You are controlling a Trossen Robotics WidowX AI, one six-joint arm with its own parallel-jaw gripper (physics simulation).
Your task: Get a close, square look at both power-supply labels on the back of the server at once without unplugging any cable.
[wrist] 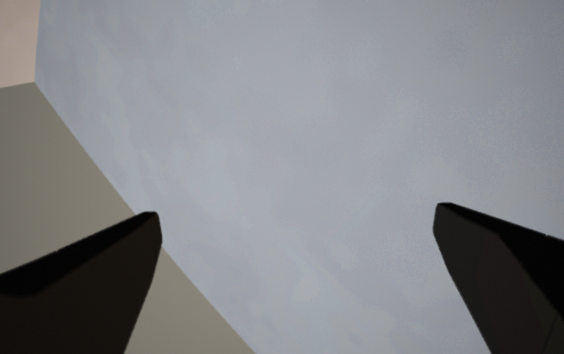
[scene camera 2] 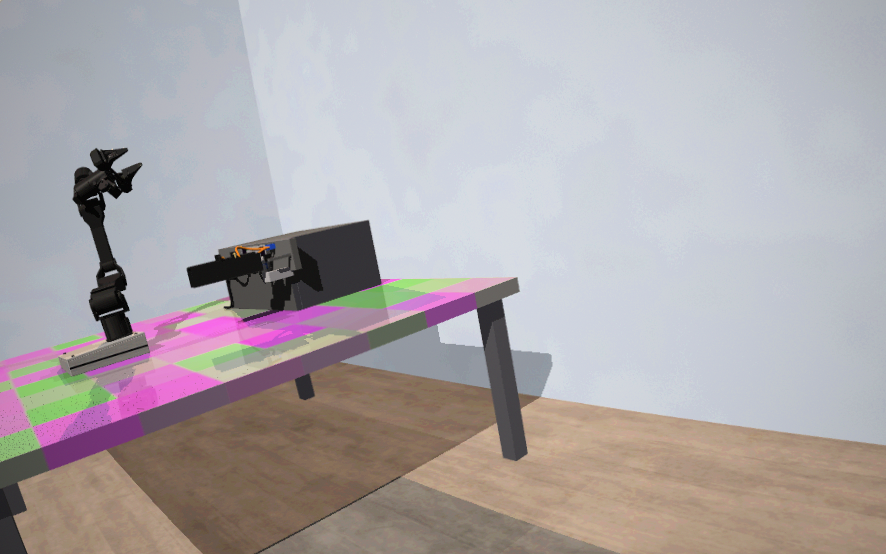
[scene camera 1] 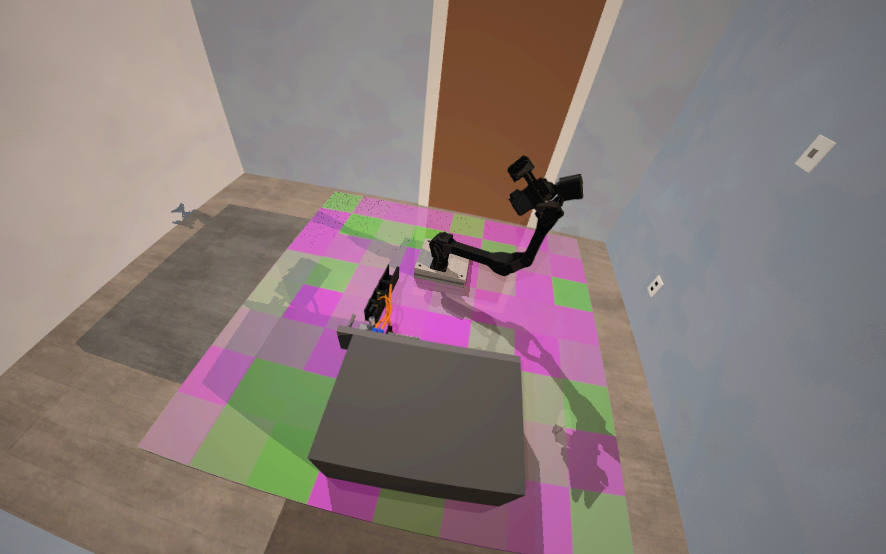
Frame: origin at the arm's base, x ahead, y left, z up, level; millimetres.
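Seen in the pictures: gripper, fingertip midpoint: (wrist: 298, 222) (scene camera 2: 134, 156) (scene camera 1: 525, 191); arm's base, link origin: (scene camera 2: 119, 337) (scene camera 1: 439, 265).
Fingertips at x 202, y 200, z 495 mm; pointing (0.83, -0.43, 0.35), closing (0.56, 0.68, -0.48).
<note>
Offsets run from my fingertips to a thing's top centre. "spot": to the spot under its first point.
The server (scene camera 1: 424, 411) (scene camera 2: 343, 261) is a large dark grey box on the table. Its cabled back faces the arm's base. Orange cables {spot: dx +123, dy -296, dz -369 mm} (scene camera 1: 390, 300) (scene camera 2: 251, 248) and a black bar-like part {spot: dx +75, dy -350, dz -377 mm} (scene camera 2: 222, 269) stick out from that back near one side. The power-supply labels cannot be made out in any view. My gripper (scene camera 1: 545, 177) (scene camera 2: 133, 157) (wrist: 298, 222) is open and empty, raised high above the table on the base's side of the server and well apart from it. The wrist view faces a wall and the ceiling; the server does not show there.
The arm's light grey base (scene camera 1: 441, 277) (scene camera 2: 107, 354) stands on the pink and green chequered table (scene camera 1: 280, 411) (scene camera 2: 392, 329). A brown door (scene camera 1: 509, 84) stands behind the arm. A blue wall with a socket (scene camera 1: 655, 286) runs beside the table.
</note>
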